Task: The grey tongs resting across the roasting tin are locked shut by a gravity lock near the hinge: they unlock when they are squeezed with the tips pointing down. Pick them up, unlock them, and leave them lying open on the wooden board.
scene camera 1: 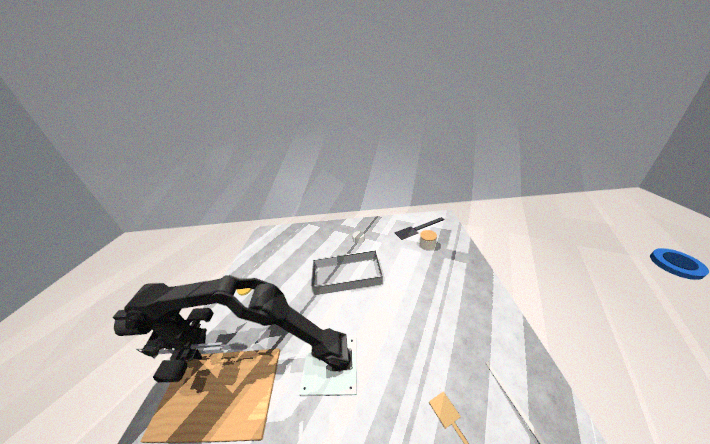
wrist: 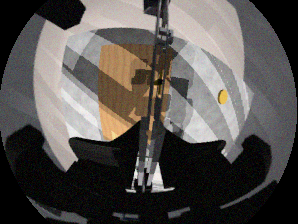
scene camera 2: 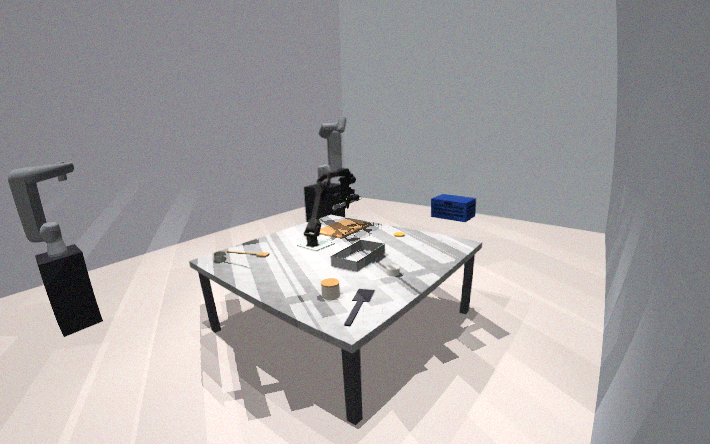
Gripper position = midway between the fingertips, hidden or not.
In view: the gripper (scene camera 1: 201, 355), a wooden board (scene camera 1: 233, 390) and a grey roasting tin (scene camera 1: 359, 270).
The gripper also shows in the wrist view (wrist: 147, 123). The wooden board shows as well in the wrist view (wrist: 124, 70). The grey roasting tin also shows in scene camera 2 (scene camera 2: 360, 254).
